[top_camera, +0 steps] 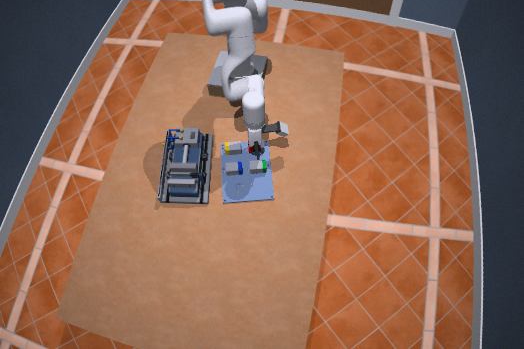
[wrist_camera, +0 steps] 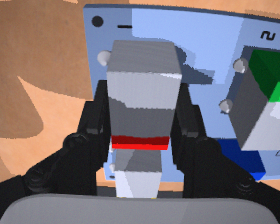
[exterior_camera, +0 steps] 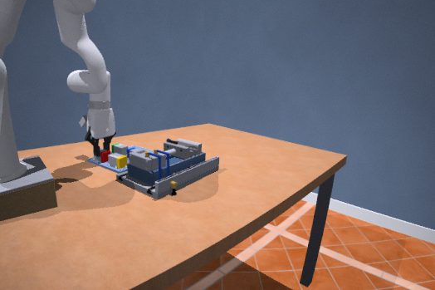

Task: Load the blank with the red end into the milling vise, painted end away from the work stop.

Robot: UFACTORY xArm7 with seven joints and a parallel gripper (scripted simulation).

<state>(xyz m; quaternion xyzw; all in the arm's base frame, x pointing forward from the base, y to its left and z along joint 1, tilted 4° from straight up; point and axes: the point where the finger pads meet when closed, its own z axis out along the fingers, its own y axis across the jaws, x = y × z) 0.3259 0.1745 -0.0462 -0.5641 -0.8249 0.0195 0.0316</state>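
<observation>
Right now my hand is 210 mm short of the work stop rod, 170 mm to the left of it and 40 mm below it. Also, from my hand: red-ended blank 20 mm below; green-ended blank 80 mm ahead, 30 mm to the left, 20 mm below; yellow-ended blank 80 mm to the right, 30 mm ahead, 20 mm below.
</observation>
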